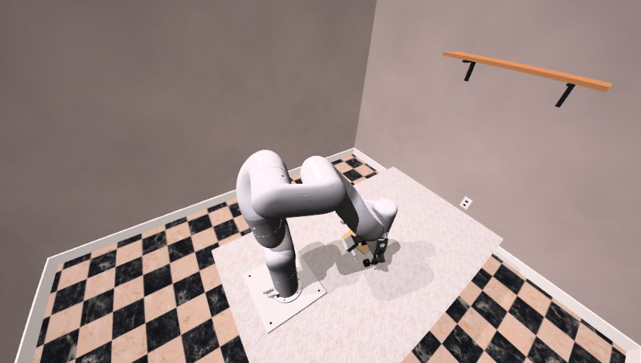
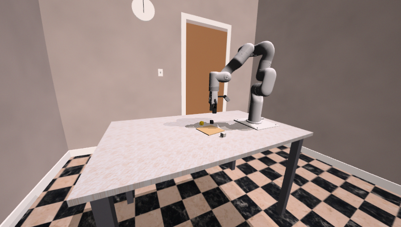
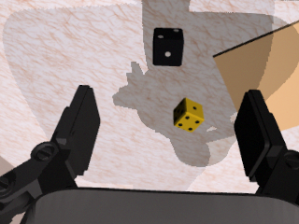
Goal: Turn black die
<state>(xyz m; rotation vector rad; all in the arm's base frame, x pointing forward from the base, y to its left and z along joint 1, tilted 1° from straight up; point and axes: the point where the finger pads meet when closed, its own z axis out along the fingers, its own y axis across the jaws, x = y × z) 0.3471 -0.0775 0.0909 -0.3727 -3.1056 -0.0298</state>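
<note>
The black die is 9 cm below my hand and 1 cm ahead of it. The rest, counted from my hand: white die (25 cm to the left, 9 cm below, 5 cm ahead); tan mat (12 cm to the left, 10 cm below, 8 cm ahead); yellow die (9 cm below, 9 cm ahead).
</note>
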